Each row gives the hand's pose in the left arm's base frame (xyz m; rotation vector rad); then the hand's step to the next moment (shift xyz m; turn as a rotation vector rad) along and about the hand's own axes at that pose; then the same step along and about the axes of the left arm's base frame.
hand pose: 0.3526 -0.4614 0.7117 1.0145 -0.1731 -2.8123
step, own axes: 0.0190 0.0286 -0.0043 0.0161 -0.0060 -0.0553
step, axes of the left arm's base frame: -0.0089 -0.0317 -0.0106 0.0226 -0.0002 -0.0533
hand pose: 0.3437 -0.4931 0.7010 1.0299 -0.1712 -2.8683
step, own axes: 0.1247 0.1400 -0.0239 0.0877 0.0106 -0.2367
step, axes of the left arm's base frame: -0.0742 -0.1555 -0.0777 0.0840 -0.0389 -0.2351
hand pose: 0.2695 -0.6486 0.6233 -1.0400 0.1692 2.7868
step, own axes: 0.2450 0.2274 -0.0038 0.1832 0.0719 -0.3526
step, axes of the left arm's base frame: -0.2234 -0.1962 -0.1529 0.0754 -0.1071 -0.3820
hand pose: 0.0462 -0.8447 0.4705 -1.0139 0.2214 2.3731
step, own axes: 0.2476 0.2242 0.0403 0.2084 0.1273 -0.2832
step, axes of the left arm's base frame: -0.2871 -0.0703 -0.1607 -0.0120 -0.1187 -0.3544
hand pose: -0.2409 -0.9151 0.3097 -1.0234 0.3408 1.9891
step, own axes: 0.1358 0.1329 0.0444 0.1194 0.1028 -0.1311
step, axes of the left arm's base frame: -0.1697 0.0220 -0.0938 -0.0471 -0.0684 -0.1874
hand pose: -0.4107 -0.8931 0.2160 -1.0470 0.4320 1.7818
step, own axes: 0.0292 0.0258 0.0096 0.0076 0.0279 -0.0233
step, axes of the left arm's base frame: -0.0312 0.0116 -0.0224 -0.0149 -0.0243 -0.0239
